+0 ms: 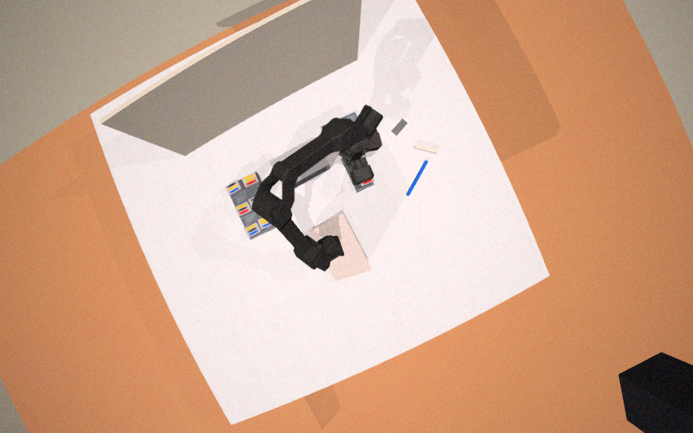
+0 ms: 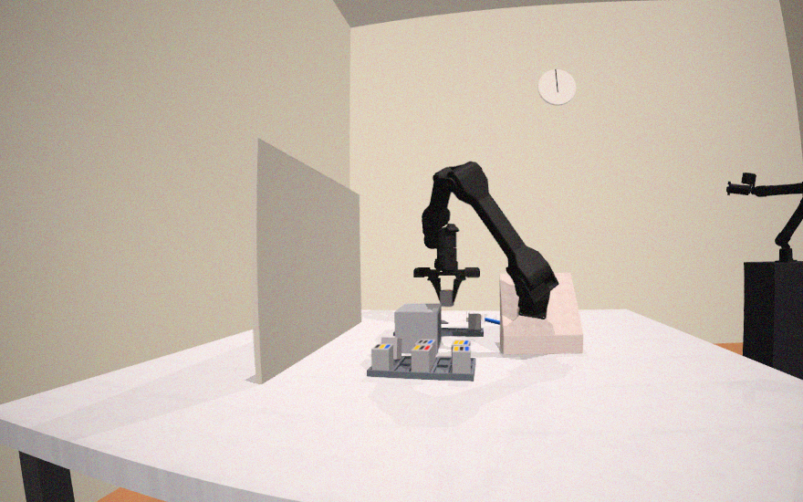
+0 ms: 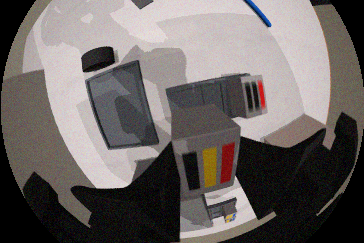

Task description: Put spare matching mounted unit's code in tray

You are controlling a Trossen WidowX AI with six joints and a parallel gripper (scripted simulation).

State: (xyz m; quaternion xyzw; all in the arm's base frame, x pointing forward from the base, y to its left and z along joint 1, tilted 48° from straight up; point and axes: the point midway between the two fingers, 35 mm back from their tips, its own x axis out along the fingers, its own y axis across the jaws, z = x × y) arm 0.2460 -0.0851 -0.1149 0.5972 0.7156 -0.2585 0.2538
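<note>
Now: the dark grey tray 100 mm ahead of my gripper tip, 10 mm to the right of it and 90 mm below it. Round my gripper tip: blue pen 130 mm behind, 190 mm to the right, 90 mm below; tall partition 280 mm ahead, 210 mm to the left, 130 mm above; mounted unit 30 mm ahead, 170 mm to the left, 40 mm below.
</note>
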